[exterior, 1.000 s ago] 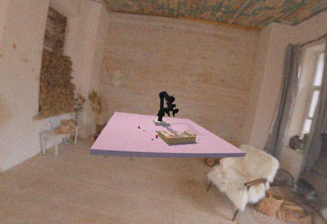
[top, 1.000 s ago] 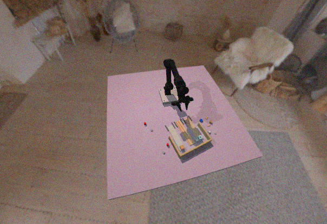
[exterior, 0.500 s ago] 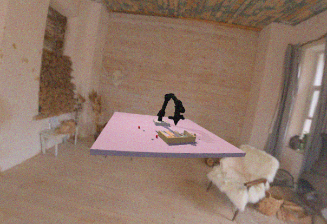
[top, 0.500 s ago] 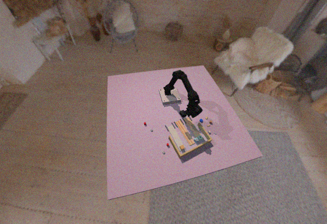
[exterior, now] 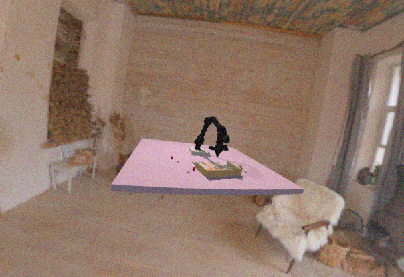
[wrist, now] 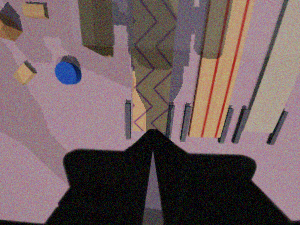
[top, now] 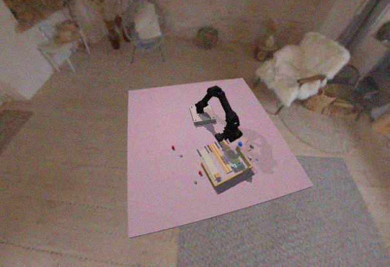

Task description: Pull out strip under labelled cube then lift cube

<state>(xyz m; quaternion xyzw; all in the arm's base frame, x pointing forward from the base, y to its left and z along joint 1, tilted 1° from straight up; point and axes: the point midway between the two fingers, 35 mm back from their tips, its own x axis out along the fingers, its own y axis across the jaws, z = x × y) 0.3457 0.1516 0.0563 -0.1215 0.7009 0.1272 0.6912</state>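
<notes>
Now: gripper tip 10 mm short of the blue disc, 140 mm to the right of it and 60 mm above it.
</notes>
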